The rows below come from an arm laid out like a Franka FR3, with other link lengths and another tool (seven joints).
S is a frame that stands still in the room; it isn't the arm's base.
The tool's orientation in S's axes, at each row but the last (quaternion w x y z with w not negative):
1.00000, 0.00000, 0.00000, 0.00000
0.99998, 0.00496, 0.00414, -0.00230
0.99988, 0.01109, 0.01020, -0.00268
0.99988, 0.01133, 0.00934, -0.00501
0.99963, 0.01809, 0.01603, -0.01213
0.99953, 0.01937, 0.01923, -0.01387
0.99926, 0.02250, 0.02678, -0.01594
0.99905, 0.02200, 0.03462, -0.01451
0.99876, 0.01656, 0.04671, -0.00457
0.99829, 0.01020, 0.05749, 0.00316
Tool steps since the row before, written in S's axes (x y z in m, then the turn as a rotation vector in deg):
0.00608, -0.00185, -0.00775, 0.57, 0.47, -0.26
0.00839, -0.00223, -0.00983, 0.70, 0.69, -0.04
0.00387, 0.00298, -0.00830, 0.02, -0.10, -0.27
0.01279, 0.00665, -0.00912, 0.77, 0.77, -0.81
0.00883, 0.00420, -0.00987, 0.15, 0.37, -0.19
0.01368, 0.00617, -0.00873, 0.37, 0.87, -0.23
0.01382, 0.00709, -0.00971, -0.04, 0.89, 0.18
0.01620, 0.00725, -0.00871, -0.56, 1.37, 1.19
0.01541, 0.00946, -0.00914, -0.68, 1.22, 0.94
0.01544, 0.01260, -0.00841, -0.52, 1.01, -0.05
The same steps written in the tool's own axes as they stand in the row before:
0.00608, -0.00185, -0.00775, 0.57, 0.47, -0.26
0.00848, -0.00229, -0.00974, 0.70, 0.69, -0.04
0.00402, 0.00282, -0.00828, 0.03, -0.11, -0.27
0.01289, 0.00657, -0.00903, 0.78, 0.76, -0.81
0.00904, 0.00406, -0.00973, 0.15, 0.37, -0.20
0.01384, 0.00622, -0.00844, 0.36, 0.87, -0.25
0.01410, 0.00711, -0.00928, -0.08, 0.90, 0.14
0.01656, 0.00736, -0.00790, -0.68, 1.40, 1.09
0.01612, 0.00932, -0.00798, -0.77, 1.24, 0.83
0.01640, 0.01234, -0.00683, -0.50, 1.01, -0.13

